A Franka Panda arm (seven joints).
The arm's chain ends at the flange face. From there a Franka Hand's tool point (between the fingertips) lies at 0.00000 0.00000 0.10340 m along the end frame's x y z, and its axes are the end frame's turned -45 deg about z.
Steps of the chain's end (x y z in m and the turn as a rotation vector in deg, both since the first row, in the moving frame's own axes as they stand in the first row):
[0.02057 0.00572 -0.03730 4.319 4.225 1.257]
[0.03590 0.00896 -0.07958 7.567 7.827 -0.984]
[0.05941 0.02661 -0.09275 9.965 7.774 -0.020]
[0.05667 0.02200 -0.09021 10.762 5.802 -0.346]
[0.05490 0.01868 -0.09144 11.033 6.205 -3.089]
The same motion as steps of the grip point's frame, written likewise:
[0.02138 0.01859 -0.03787 0.066 6.042 1.257]
[0.03858 0.03188 -0.08144 -0.184 10.885 -0.984]
[0.04565 0.05805 -0.09526 1.549 12.543 -0.020]
[0.04547 0.04928 -0.09256 3.507 11.713 -0.346]
[0.04725 0.04533 -0.09395 3.414 12.189 -3.089]

